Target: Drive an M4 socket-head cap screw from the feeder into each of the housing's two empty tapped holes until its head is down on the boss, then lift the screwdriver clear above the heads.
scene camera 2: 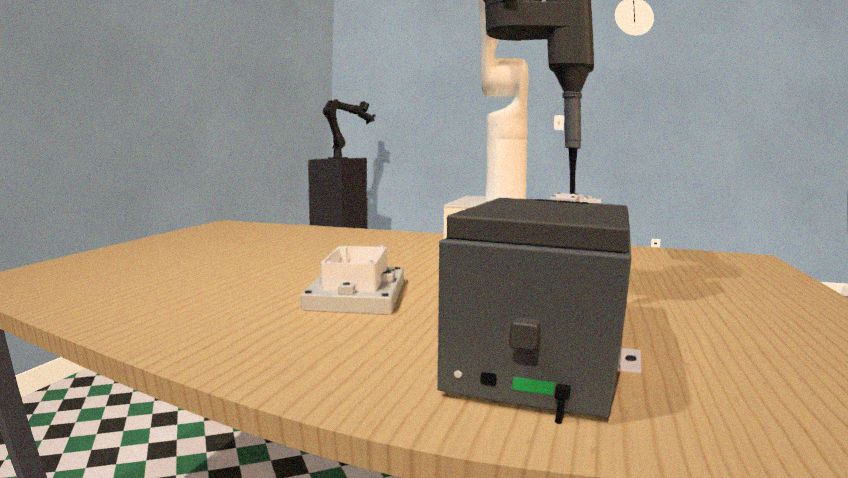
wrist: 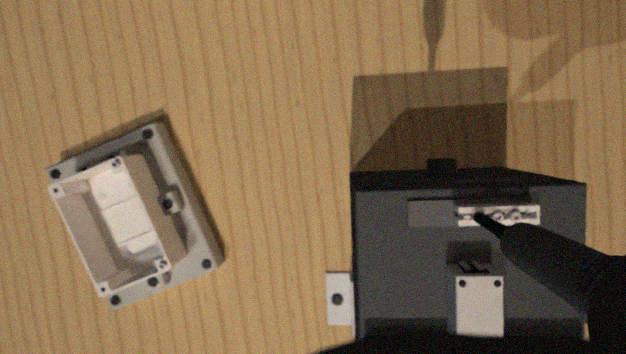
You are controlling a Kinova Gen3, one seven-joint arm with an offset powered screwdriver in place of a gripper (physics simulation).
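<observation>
My screwdriver (scene camera 2: 572, 191) (wrist: 478, 217) points down with its bit tip at the silver pickup rail (scene camera 2: 587, 200) (wrist: 466, 223) on top of the dark feeder (scene camera 2: 534, 290) (wrist: 400, 260). Round shiny screw heads (wrist: 515, 215) show along the rail, beside the tip. Whether a screw sits on the bit is too small to tell. The white open-topped housing (scene camera 2: 353, 276) (wrist: 127, 220) stands upright in the grey fixture (scene camera 2: 350, 304) (wrist: 185, 272), apart from the feeder. Its corner bosses show in the wrist view, two with dark holes (wrist: 56, 190) (wrist: 103, 288); details at the other two are unclear.
A clamp block (wrist: 168, 202) stands beside the housing on the fixture. A light bracket (scene camera 2: 630, 360) (wrist: 337, 310) sits at the feeder's side, and a white block (wrist: 480, 305) is on the feeder. A small black arm (scene camera 2: 338, 127) stands on a dark pedestal (scene camera 2: 337, 192) behind the table.
</observation>
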